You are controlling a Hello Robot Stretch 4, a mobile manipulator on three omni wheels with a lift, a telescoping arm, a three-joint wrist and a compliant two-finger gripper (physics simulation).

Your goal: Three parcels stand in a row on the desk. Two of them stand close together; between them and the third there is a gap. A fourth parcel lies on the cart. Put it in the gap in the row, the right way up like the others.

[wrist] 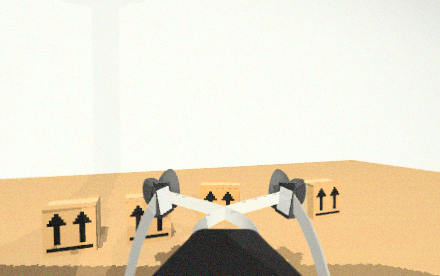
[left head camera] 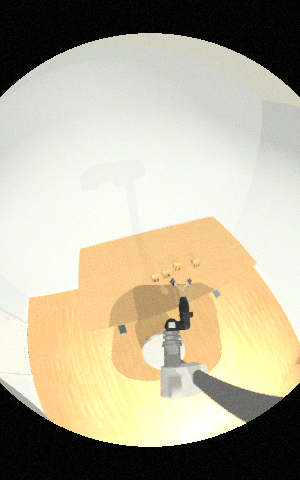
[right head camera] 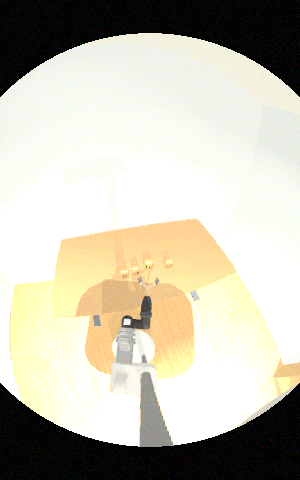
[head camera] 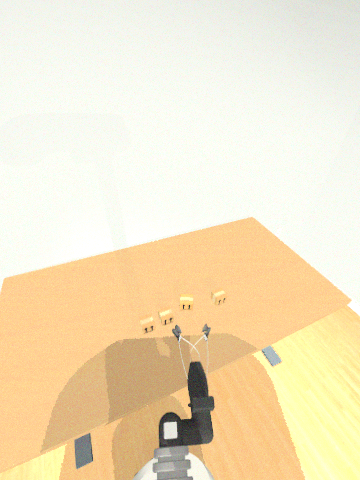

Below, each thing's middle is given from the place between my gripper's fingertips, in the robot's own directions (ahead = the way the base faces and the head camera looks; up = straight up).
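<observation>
Orange parcel [wrist: 224,193]: my hand 50 mm above it, 130 mm short of it.
</observation>
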